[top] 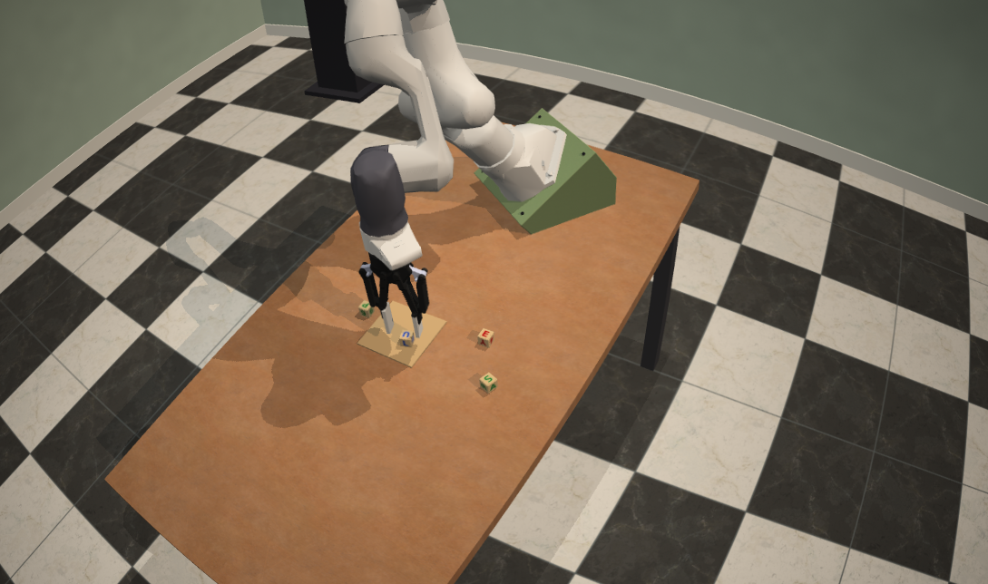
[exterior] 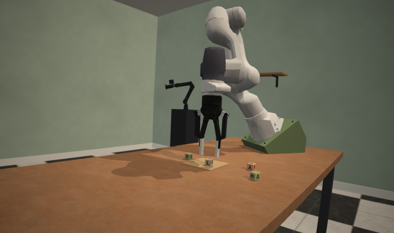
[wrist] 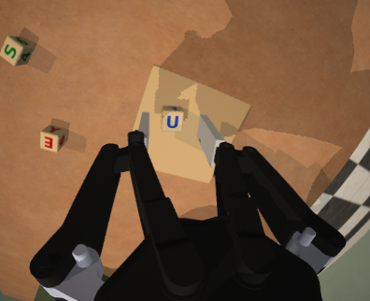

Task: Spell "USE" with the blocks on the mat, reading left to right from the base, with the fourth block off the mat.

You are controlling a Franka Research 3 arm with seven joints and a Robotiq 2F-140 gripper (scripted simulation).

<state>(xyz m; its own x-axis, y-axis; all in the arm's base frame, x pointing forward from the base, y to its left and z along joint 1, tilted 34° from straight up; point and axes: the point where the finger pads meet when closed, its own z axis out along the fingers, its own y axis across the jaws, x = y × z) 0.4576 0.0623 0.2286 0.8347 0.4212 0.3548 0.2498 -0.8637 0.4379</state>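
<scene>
Right now the U block is 50 mm below my hand. Also, from my hand: E block 140 mm to the left, 80 mm behind, 60 mm below; then mat 70 mm below, 30 mm to the right, 20 mm behind; then green P block 130 mm to the right, 60 mm below, 30 mm behind.
</scene>
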